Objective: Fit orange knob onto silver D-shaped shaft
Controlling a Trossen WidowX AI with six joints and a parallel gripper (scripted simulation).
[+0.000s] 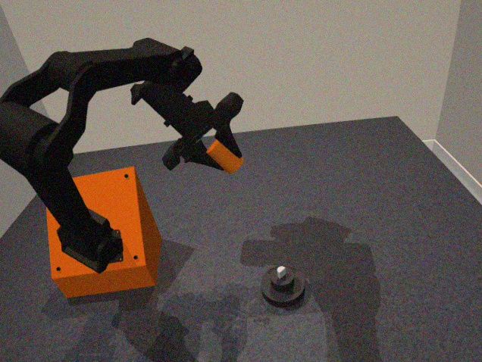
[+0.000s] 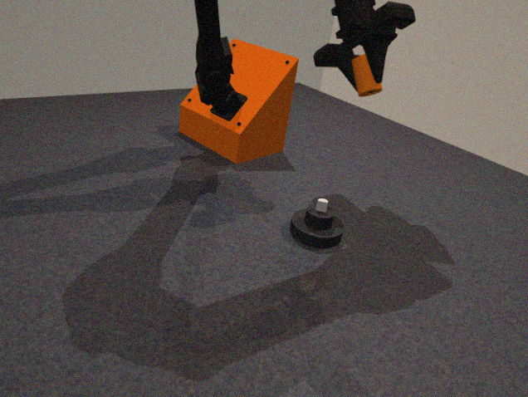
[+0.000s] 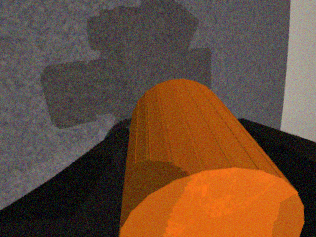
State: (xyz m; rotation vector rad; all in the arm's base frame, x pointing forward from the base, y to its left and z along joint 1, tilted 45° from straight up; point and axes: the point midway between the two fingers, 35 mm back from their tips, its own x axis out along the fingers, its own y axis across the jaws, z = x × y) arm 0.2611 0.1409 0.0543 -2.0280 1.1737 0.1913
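Right now the orange knob is 20 mm behind my gripper tip, 10 mm to the left of it and 30 mm above it. The rest, counted from my gripper tip: round pedestal 50 mm ahead, 150 mm to the right, 180 mm below.
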